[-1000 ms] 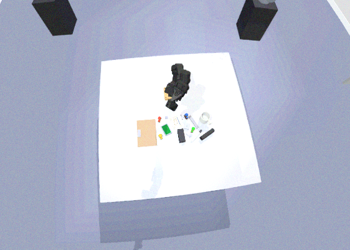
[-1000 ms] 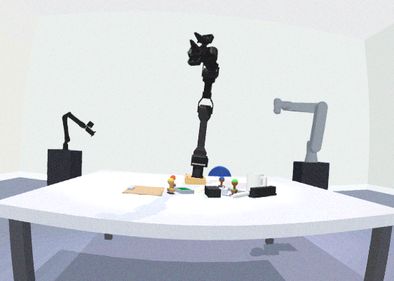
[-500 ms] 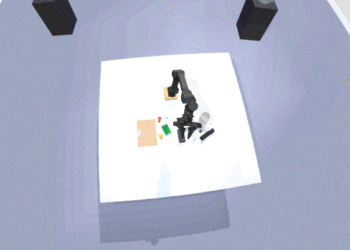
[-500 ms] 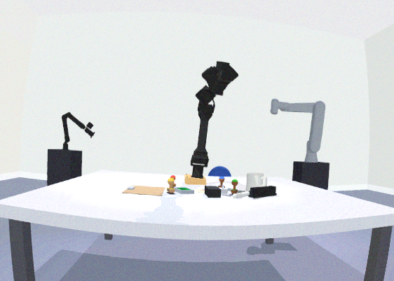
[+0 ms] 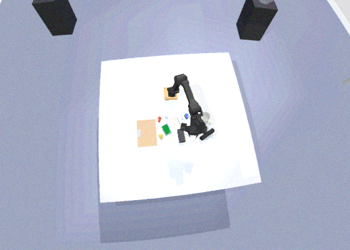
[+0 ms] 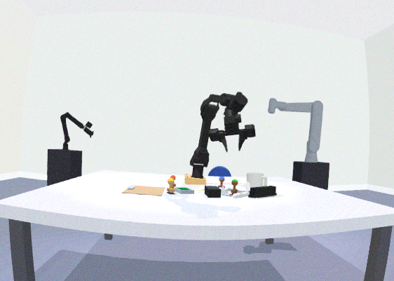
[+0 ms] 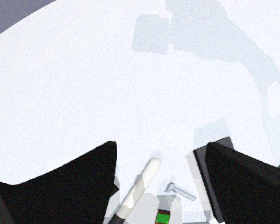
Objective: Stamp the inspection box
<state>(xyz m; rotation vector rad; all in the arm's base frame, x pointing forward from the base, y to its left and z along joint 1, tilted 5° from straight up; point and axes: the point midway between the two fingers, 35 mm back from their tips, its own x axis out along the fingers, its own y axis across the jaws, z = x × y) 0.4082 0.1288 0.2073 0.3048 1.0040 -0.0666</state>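
My gripper tip is now 170 mm above the green-knobbed PASS stamp, 100 mm past it and 30 mm to the right of it. The rest, counted from my gripper tip: black block (170 mm below, 70 mm to the right, 60 mm behind); then black bar (170 mm below, 150 mm to the left, 70 mm behind); then white-and-grey cylinder (180 mm below, 70 mm to the left, 70 mm behind).
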